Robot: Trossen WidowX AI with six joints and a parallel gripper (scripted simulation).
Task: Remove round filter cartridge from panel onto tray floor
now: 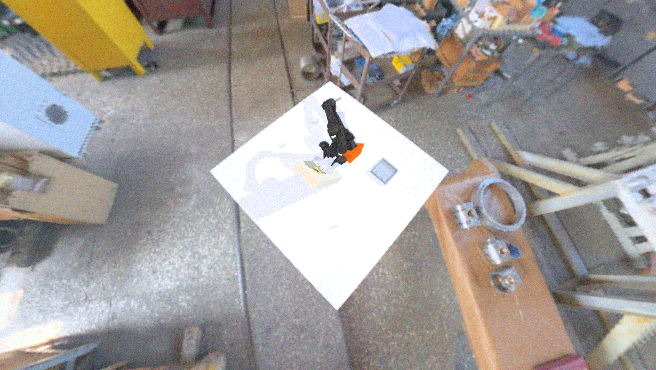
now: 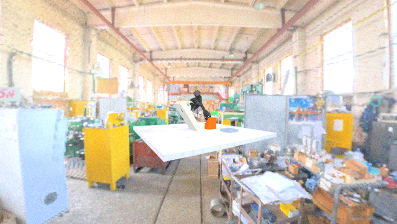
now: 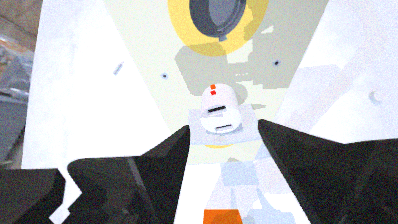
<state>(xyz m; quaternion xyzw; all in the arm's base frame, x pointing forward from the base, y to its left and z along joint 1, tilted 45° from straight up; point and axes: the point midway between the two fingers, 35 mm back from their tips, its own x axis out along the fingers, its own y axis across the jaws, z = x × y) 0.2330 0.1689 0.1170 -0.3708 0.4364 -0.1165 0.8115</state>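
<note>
Right now my gripper tip is 2 cm short of the round filter cartridge and 3 cm above it. Round my gripper tip: grey tray: 38 cm behind, 23 cm to the left, 23 cm below; then cream service panel: 6 cm ahead, 1 cm to the left, 6 cm below.
</note>
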